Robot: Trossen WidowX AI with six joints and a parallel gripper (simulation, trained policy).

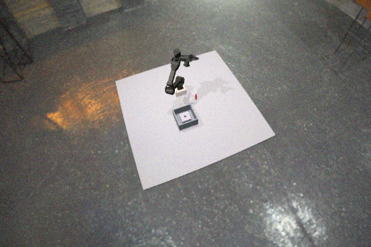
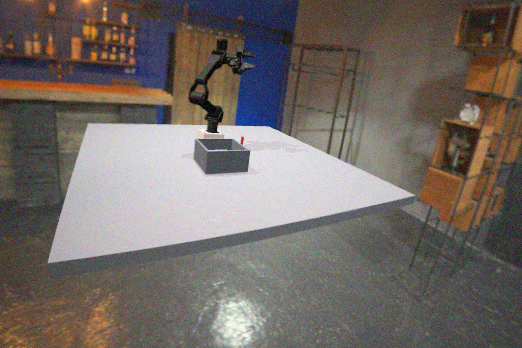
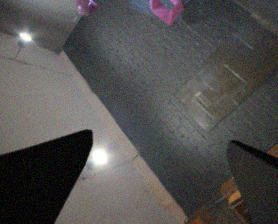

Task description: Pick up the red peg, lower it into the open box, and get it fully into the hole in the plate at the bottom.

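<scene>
The red peg is 44 cm below my gripper tip, 7 cm to the right of it and 7 cm ahead of it. The rest, counted from my gripper tip: plate 43 cm below, 27 cm to the right, 25 cm ahead; then grey box 45 cm below, 27 cm to the right, 25 cm ahead.
</scene>
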